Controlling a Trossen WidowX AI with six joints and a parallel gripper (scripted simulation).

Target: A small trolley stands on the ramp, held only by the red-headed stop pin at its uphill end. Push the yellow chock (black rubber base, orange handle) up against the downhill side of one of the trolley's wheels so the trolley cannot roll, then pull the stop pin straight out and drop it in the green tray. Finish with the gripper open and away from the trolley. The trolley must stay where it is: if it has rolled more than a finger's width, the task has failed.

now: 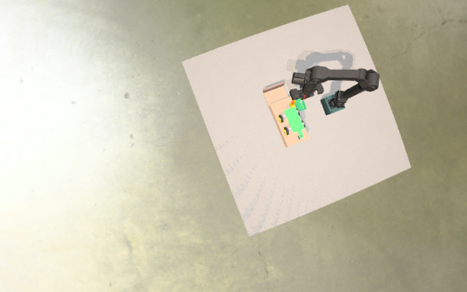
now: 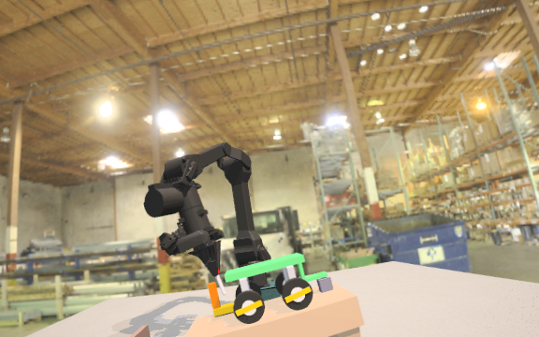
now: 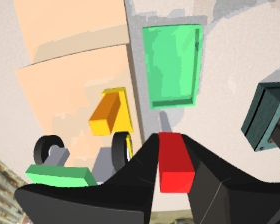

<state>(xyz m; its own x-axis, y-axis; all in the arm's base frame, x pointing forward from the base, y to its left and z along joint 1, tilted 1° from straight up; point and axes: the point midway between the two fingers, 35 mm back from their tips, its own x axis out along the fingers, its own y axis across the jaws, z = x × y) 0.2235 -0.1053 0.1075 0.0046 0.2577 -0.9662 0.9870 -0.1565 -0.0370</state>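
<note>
My gripper tip is now right at the stop pin. Round my gripper tip: peach ramp (11 cm ahead, 10 cm to the left, 9 cm below); then green tray (14 cm below, 2 cm behind).
</note>
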